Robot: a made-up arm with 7 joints. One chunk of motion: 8 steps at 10 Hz.
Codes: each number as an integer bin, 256 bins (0 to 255) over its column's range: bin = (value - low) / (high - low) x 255, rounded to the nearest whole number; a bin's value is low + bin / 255 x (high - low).
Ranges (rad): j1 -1.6..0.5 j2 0..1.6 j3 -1.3..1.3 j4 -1.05..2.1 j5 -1.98..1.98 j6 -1.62..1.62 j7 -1.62..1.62
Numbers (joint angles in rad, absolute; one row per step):
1: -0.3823 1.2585 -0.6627 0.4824 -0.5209 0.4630 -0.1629
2: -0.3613 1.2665 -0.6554 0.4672 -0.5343 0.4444 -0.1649
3: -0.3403 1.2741 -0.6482 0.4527 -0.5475 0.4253 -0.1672
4: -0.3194 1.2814 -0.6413 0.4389 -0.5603 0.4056 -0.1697
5: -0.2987 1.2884 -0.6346 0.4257 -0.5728 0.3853 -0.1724
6: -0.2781 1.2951 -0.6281 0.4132 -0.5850 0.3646 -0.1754
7: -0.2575 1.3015 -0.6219 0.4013 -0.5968 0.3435 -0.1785
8: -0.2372 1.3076 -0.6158 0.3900 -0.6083 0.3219 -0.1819
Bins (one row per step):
1: 148 201 63 124 94 164 115
2: 150 202 63 123 93 162 115
3: 153 203 64 122 92 161 114
4: 156 204 65 121 91 159 114
5: 158 205 65 119 91 158 114
6: 161 206 66 118 90 156 114
7: 163 207 67 117 89 155 113
8: 165 208 67 117 88 153 113

